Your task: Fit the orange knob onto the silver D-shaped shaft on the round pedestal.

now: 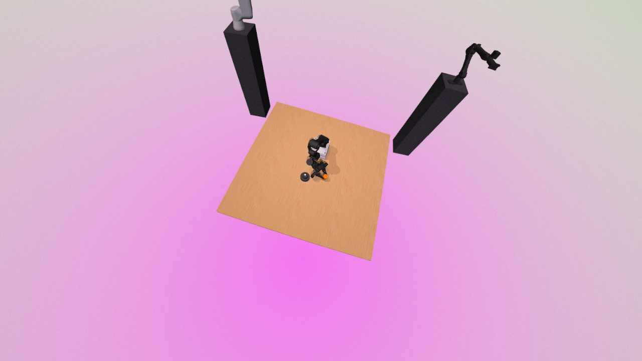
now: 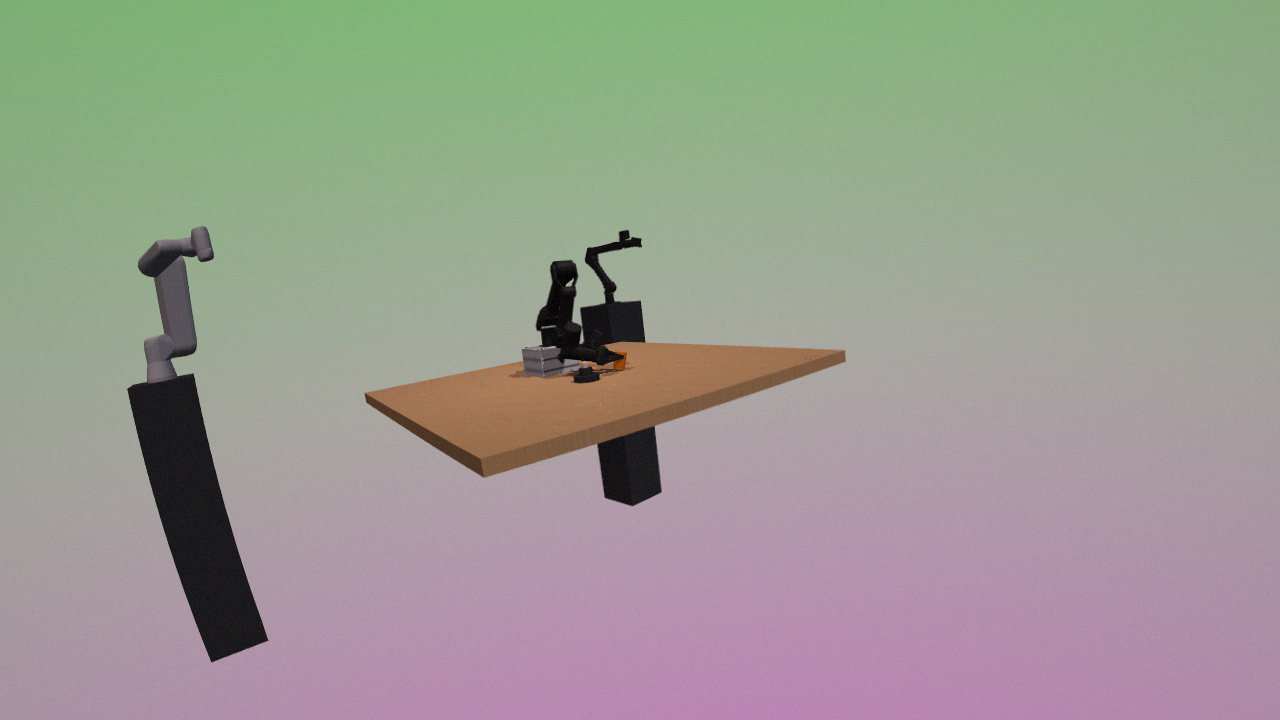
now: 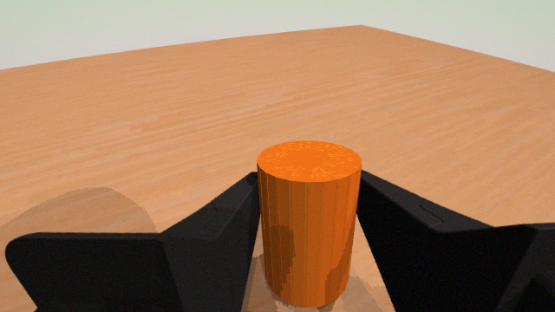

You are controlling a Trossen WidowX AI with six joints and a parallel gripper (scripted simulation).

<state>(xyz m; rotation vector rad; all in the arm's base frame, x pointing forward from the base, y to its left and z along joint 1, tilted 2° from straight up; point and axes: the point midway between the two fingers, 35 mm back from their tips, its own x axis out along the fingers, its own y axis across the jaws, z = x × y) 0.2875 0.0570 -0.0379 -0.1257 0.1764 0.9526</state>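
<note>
Right now my gripper tip is 1 cm to the left of the orange knob and 1 cm past it. From my gripper tip the other things lie so: pedestal 18 cm to the right, 2 cm below, 2 cm ahead.
</note>
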